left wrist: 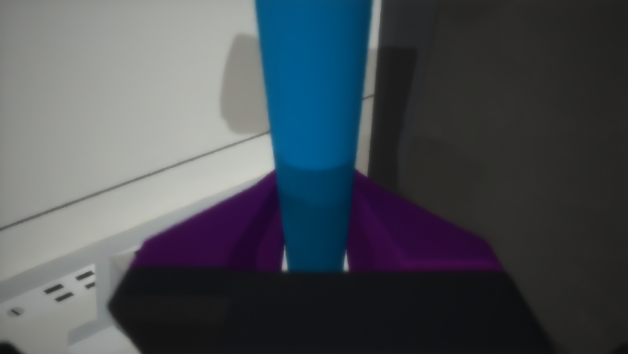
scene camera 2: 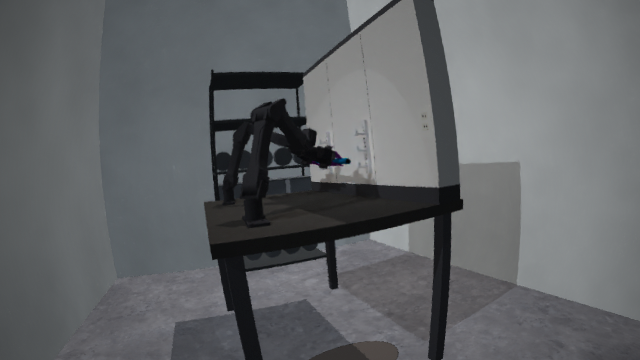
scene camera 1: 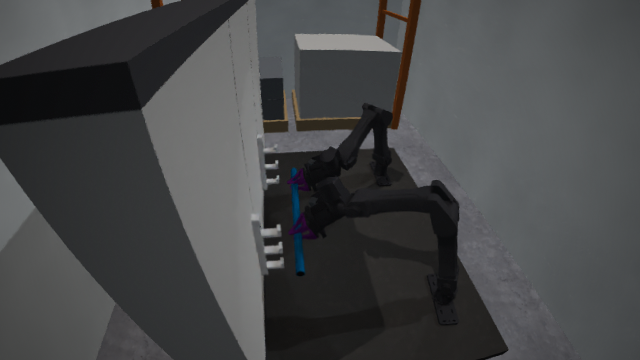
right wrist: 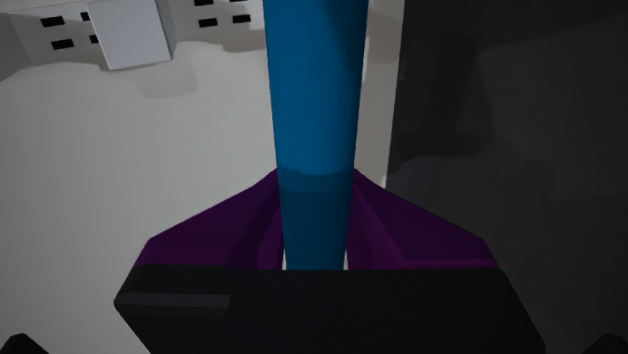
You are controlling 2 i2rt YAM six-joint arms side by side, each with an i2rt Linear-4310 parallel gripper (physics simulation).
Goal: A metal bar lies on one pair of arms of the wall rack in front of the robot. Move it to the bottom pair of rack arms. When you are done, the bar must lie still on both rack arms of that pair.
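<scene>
The blue metal bar (scene camera 1: 296, 202) (scene camera 2: 345, 161) (left wrist: 316, 100) (right wrist: 316, 100) is held in the air, roughly level, in front of the white wall rack. My left gripper (scene camera 1: 298, 231) (left wrist: 315, 176) is shut on it near its middle; my right gripper (scene camera 1: 295, 182) (right wrist: 315, 176) is shut on it near its far end. In scene camera 1 a gap shows between the bar and the rack arm tips. The near rack strip (scene camera 1: 258, 245) (scene camera 2: 367, 142) and far rack strip (scene camera 1: 261, 160) each carry three arms. The bottom arms (scene camera 1: 274, 264) (scene camera 1: 272, 180) carry nothing.
The white wall panel (scene camera 1: 200, 165) (scene camera 2: 400, 100) stands behind the rack at the table's edge. The dark table (scene camera 1: 320, 320) (scene camera 2: 300, 220) lies below the bar and carries both arm bases. A large grey box (scene camera 1: 345, 80) and an orange frame (scene camera 1: 407, 65) stand beyond the table.
</scene>
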